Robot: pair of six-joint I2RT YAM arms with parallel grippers.
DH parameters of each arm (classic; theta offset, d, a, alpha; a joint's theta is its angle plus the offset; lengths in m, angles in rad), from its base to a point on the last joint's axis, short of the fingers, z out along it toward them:
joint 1: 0 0.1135 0.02 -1.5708
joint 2: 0 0 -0.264 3.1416
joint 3: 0.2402 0 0.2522 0
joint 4: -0.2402 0 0.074 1.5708
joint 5: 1.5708 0 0 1.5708
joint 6: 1.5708 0.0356 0 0
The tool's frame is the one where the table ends.
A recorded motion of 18 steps. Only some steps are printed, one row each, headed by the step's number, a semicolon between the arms.
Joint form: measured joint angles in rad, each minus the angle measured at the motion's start. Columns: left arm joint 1, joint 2, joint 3, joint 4, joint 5, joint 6; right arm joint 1, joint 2, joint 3, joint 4, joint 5, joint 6.
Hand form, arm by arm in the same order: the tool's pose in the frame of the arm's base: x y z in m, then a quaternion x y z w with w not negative. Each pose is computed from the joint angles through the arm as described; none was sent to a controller.
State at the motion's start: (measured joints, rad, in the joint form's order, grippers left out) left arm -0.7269 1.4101 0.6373 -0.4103 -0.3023 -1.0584; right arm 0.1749 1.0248 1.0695 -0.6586 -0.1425 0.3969
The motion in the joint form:
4: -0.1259 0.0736 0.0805 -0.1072 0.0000 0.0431; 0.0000 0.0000 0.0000 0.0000 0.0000 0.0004
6: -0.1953 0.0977 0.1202 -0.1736 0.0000 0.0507; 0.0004 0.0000 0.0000 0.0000 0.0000 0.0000
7: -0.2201 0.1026 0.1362 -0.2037 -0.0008 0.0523; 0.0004 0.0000 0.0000 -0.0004 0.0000 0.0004
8: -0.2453 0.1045 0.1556 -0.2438 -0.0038 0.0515; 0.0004 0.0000 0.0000 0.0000 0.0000 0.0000
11: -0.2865 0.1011 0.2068 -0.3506 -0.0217 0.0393; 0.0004 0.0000 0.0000 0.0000 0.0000 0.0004
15: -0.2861 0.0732 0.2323 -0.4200 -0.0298 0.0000; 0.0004 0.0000 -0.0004 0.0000 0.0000 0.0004
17: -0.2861 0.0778 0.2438 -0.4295 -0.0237 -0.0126; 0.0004 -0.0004 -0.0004 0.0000 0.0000 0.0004
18: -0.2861 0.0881 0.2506 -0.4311 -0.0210 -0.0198; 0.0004 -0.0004 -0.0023 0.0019 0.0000 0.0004
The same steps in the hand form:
4: 0.1697 -0.1781 0.1464 -0.10089 0.97343 -0.02523 0.20399; 0.2101 0.0423 0.3471 0.06569 0.88363 0.19023 0.42273
6: 0.1587 -0.1919 0.1489 -0.05970 0.98003 -0.01077 0.18935; 0.2101 0.0423 0.3471 0.06534 0.88365 0.19023 0.42273
7: 0.1543 -0.1962 0.1509 -0.04541 0.98178 -0.00492 0.18445; 0.2100 0.0423 0.3470 0.06554 0.88373 0.19027 0.42252
8: 0.1495 -0.2002 0.1544 -0.03190 0.98321 0.00290 0.17963; 0.2101 0.0423 0.3471 0.06534 0.88365 0.19023 0.42273
11: 0.1414 -0.2055 0.1660 -0.01430 0.98436 0.02486 0.17384; 0.2101 0.0423 0.3471 0.06552 0.88364 0.19031 0.42270
15: 0.1397 -0.2020 0.1777 -0.03280 0.98377 0.03036 0.17376; 0.2101 0.0423 0.3469 0.06554 0.88373 0.19027 0.42252
17: 0.1404 -0.2035 0.1793 -0.03862 0.98414 0.02884 0.17074; 0.2100 0.0423 0.3470 0.06552 0.88364 0.19031 0.42270
18: 0.1413 -0.2051 0.1786 -0.04168 0.98438 0.02973 0.16846; 0.2101 0.0423 0.3466 0.06552 0.88364 0.19031 0.42270

